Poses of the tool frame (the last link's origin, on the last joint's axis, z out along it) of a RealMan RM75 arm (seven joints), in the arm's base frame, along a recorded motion.
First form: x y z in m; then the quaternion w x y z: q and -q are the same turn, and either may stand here.
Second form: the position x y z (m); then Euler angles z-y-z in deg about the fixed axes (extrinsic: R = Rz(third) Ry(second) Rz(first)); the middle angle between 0 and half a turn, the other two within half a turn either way. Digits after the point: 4 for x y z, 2 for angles.
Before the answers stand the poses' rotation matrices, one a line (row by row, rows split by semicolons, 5 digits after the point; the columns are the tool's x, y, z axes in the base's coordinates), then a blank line. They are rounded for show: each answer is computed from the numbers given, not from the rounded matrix.
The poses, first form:
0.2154 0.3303 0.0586 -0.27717 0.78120 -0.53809 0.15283
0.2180 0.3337 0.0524 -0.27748 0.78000 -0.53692 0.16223
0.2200 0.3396 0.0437 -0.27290 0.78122 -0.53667 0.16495
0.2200 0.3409 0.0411 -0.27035 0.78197 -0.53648 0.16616
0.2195 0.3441 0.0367 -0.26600 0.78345 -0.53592 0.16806
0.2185 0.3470 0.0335 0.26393 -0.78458 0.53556 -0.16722
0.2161 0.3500 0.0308 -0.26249 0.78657 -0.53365 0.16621
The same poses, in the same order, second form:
0.37420 -0.75600 0.53707; -0.92544 -0.26727 0.26858; -0.05950 -0.59753 -0.79964
0.37079 -0.74757 0.55105; -0.92763 -0.26944 0.25866; -0.04489 -0.60708 -0.79337
0.36956 -0.74848 0.55064; -0.92854 -0.27502 0.24934; -0.03519 -0.60344 -0.79663
0.36915 -0.74919 0.54995; -0.92888 -0.27819 0.24453; -0.03021 -0.60110 -0.79860
0.36909 -0.75032 0.54844; -0.92914 -0.28407 0.23666; -0.02178 -0.59693 -0.80200
0.37043 -0.75210 0.54509; -0.92864 -0.28704 0.23503; -0.02031 -0.59325 -0.80476
0.37518 -0.75225 0.54163; -0.92676 -0.29263 0.23554; -0.01868 -0.59033 -0.80695

0.2154 0.3303 0.0586 -84.31 143.10 26.57
0.2180 0.3337 0.0524 -85.77 142.50 25.15
0.2200 0.3396 0.0437 -86.66 142.81 24.36
0.2200 0.3409 0.0411 -87.12 143.00 23.97
0.2195 0.3441 0.0367 -87.91 143.32 23.34
0.2185 0.3470 0.0335 -88.04 143.59 23.32
0.2161 0.3500 0.0308 -88.19 143.80 23.50

